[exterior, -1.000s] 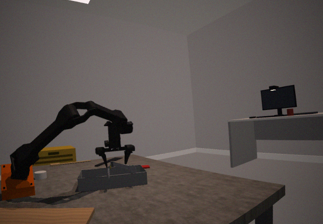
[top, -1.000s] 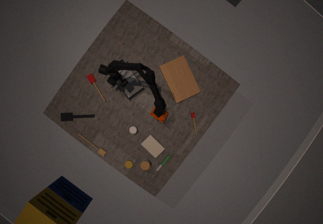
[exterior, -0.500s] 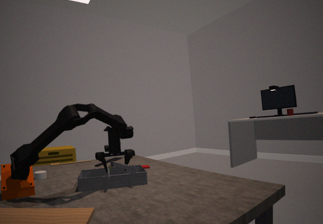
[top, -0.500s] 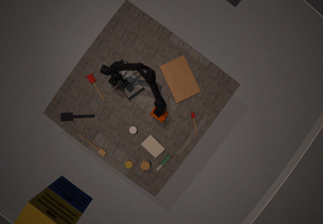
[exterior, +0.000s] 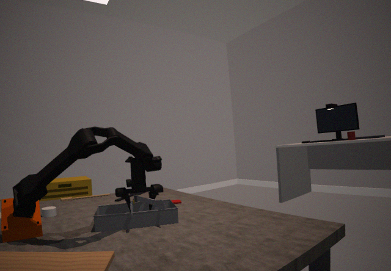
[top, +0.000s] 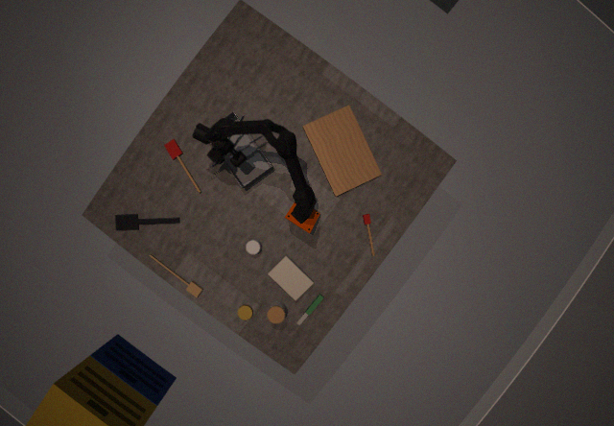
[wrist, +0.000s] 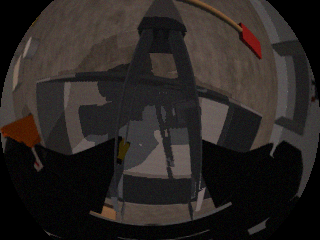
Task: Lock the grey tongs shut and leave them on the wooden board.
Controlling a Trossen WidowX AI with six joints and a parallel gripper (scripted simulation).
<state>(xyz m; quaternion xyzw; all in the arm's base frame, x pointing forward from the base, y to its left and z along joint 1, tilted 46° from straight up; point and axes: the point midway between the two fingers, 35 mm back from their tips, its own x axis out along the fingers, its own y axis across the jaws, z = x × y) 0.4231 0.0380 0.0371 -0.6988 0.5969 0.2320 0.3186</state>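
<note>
The grey roasting tin lies 2 cm behind my gripper tip and 2 cm to the right of it. Also, from my gripper tip: white puck 37 cm behind, 26 cm to the left, 2 cm below; then red spatula 15 cm ahead, 21 cm to the left, 3 cm below; then wooden board 37 cm behind, 35 cm to the right, 3 cm below.
</note>
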